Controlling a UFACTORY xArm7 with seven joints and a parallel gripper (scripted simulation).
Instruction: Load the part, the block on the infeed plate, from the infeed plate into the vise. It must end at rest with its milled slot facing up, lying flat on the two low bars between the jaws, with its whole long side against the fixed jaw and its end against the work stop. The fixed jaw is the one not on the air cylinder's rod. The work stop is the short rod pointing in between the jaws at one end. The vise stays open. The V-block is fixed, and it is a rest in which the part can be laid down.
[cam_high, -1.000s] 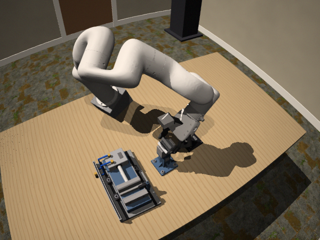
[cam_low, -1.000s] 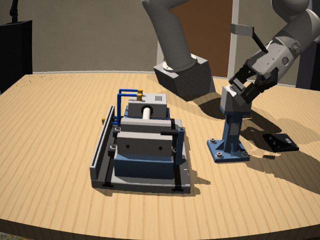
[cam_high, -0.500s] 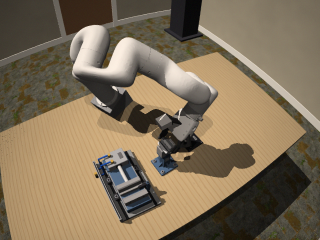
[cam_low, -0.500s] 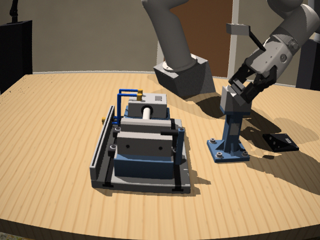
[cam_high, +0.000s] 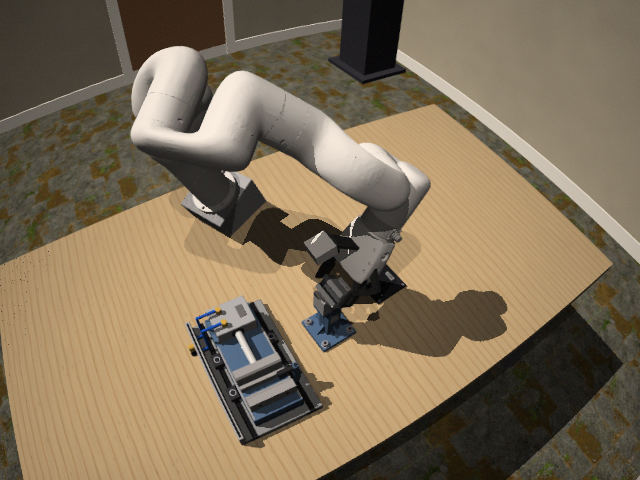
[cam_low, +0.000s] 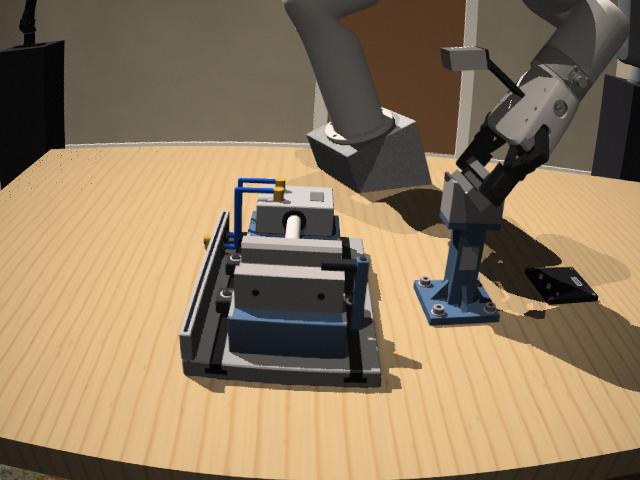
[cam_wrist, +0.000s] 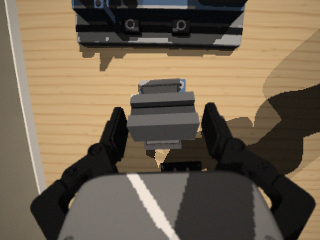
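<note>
Right now the part is 1 cm to the right of my hand. The rest, counted from my hand: blue base (1 cm to the right, 16 cm below); blue work stop post (8 cm ahead, 14 cm to the right, 10 cm below); blue stand (1 cm to the right, 10 cm below).
</note>
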